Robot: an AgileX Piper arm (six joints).
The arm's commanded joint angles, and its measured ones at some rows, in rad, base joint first. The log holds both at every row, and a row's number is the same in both.
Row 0, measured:
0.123 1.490 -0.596 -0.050 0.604 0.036
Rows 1 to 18, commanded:
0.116 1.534 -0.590 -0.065 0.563 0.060
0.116 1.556 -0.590 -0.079 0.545 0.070
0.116 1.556 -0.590 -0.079 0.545 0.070
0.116 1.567 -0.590 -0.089 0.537 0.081
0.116 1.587 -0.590 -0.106 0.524 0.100
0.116 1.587 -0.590 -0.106 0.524 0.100
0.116 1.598 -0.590 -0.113 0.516 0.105
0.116 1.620 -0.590 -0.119 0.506 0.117
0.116 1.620 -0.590 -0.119 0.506 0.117
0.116 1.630 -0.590 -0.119 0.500 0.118
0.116 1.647 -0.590 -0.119 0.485 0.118
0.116 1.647 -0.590 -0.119 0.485 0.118
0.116 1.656 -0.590 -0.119 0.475 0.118
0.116 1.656 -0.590 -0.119 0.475 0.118
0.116 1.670 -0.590 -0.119 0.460 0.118
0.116 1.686 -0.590 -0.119 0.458 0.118
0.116 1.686 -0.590 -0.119 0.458 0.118
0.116 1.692 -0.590 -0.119 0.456 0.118
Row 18, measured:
0.123 1.676 -0.597 -0.123 0.467 0.111
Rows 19 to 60, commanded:
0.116 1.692 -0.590 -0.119 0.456 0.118
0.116 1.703 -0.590 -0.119 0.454 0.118
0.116 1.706 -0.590 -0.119 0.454 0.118
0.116 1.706 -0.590 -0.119 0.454 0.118
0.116 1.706 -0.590 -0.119 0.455 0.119
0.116 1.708 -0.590 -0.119 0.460 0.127
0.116 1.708 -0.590 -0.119 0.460 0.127
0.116 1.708 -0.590 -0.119 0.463 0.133
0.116 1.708 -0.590 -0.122 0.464 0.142
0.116 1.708 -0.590 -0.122 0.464 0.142
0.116 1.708 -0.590 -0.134 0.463 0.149
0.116 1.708 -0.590 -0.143 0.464 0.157
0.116 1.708 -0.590 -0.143 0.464 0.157
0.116 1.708 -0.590 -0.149 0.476 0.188
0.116 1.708 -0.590 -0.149 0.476 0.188
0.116 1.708 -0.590 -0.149 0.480 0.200
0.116 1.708 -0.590 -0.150 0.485 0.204
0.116 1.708 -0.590 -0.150 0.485 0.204
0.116 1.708 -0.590 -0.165 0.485 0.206
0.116 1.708 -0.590 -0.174 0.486 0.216
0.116 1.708 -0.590 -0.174 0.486 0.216
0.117 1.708 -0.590 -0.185 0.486 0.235
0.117 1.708 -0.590 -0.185 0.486 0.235
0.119 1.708 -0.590 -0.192 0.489 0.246
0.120 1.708 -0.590 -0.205 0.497 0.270
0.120 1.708 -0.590 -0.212 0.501 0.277
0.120 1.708 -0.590 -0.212 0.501 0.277
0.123 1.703 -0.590 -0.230 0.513 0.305
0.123 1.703 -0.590 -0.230 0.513 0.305
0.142 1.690 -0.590 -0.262 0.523 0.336
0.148 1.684 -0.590 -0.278 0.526 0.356
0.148 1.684 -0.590 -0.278 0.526 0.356
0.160 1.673 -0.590 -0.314 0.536 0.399
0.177 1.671 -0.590 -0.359 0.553 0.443
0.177 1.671 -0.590 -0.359 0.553 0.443
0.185 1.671 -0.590 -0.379 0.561 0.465
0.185 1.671 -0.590 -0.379 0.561 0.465
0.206 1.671 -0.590 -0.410 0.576 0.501
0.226 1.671 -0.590 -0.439 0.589 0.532
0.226 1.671 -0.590 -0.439 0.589 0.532
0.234 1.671 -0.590 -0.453 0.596 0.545
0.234 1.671 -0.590 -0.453 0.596 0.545
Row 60, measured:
0.214 1.670 -0.601 -0.413 0.565 0.492
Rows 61 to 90, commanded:
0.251 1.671 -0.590 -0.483 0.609 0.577
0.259 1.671 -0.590 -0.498 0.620 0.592
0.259 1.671 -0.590 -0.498 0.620 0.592
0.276 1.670 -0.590 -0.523 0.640 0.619
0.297 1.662 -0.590 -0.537 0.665 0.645
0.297 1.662 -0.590 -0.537 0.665 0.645
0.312 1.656 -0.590 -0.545 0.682 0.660
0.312 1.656 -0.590 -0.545 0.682 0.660
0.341 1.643 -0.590 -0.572 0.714 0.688
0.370 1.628 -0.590 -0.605 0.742 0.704
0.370 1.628 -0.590 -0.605 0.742 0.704
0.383 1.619 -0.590 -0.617 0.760 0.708
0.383 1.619 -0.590 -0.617 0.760 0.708
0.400 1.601 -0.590 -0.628 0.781 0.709
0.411 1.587 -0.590 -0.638 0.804 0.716
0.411 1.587 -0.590 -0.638 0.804 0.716
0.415 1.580 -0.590 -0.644 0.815 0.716
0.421 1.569 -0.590 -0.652 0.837 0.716
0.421 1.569 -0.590 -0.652 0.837 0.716
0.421 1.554 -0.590 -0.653 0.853 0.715
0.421 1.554 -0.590 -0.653 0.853 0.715
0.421 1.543 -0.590 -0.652 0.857 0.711
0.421 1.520 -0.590 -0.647 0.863 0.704
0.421 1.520 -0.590 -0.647 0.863 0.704
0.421 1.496 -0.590 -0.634 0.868 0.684
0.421 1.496 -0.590 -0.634 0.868 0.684
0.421 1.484 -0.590 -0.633 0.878 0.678
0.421 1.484 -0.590 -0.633 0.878 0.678
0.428 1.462 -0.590 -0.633 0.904 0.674
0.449 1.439 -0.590 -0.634 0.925 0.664
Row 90, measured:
0.426 1.473 -0.593 -0.597 0.859 0.681
